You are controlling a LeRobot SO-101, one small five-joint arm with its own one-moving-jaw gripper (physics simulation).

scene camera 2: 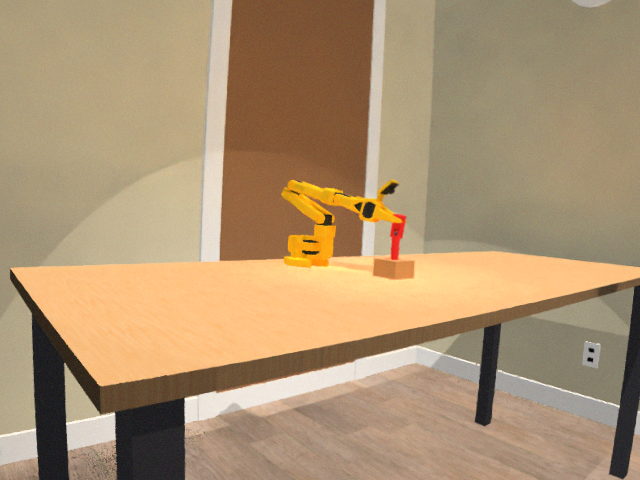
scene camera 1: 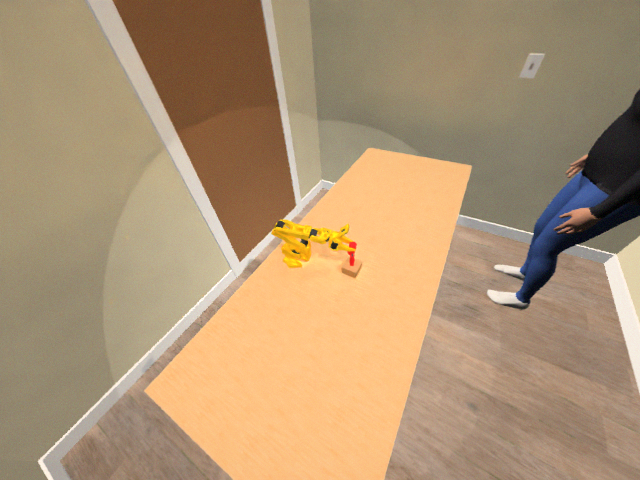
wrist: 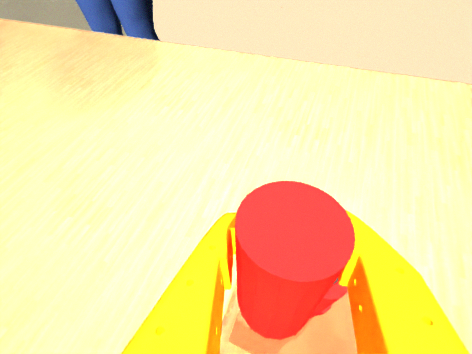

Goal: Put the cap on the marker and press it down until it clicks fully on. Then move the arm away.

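Where they show: end effector, tool point: (scene camera 2: 403, 221) (scene camera 1: 354, 244) (wrist: 239, 227); arm's base, origin of the base link: (scene camera 2: 311, 265) (scene camera 1: 300, 260).
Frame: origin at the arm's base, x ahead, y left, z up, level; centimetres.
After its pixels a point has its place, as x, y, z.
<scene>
The red cap (scene camera 1: 353, 244) {21.7, 7.1, 13.7} (scene camera 2: 402, 219) {22.7, 6.6, 12.8} (wrist: 295, 230) {21.3, 7.0, 13.7} is held between the two jaws of my gripper (scene camera 1: 352, 249) (scene camera 2: 400, 220) (wrist: 292, 240), which press on its two sides. The red marker (scene camera 1: 352, 259) {22.6, 4.7, 7.9} (scene camera 2: 394, 250) {22.6, 4.7, 5.9} (wrist: 330, 302) {21.4, 4.9, 8.6} stands upright in a brown block (scene camera 1: 351, 268) {22.9, 3.4, 3.9} (scene camera 2: 393, 268) {24.8, 2.1, 2.4} (wrist: 325, 337) {20.9, 4.0, 3.9}. In the wrist view, part of the marker and a sliver of its dark tip show past the cap's lower right side, so the cap looks off to one side of it. In scene camera 2 the cap overlaps the marker's top; the cap's open end is hidden.
The block stands on the long wooden table (scene camera 1: 320, 335) {24.4, -24.4, 0.0} (scene camera 2: 232, 320) {40.6, -45.4, 0.0} (wrist: 125, 150) {30.8, 26.3, 0.0}, in front of the yellow arm's base (scene camera 1: 297, 253) {0.2, -1.1, 5.9} (scene camera 2: 310, 250) {1.1, -1.6, 4.0}. A person (scene camera 1: 558, 227) stands beyond the table's far long edge; their blue legs (wrist: 117, 15) show in the wrist view.
</scene>
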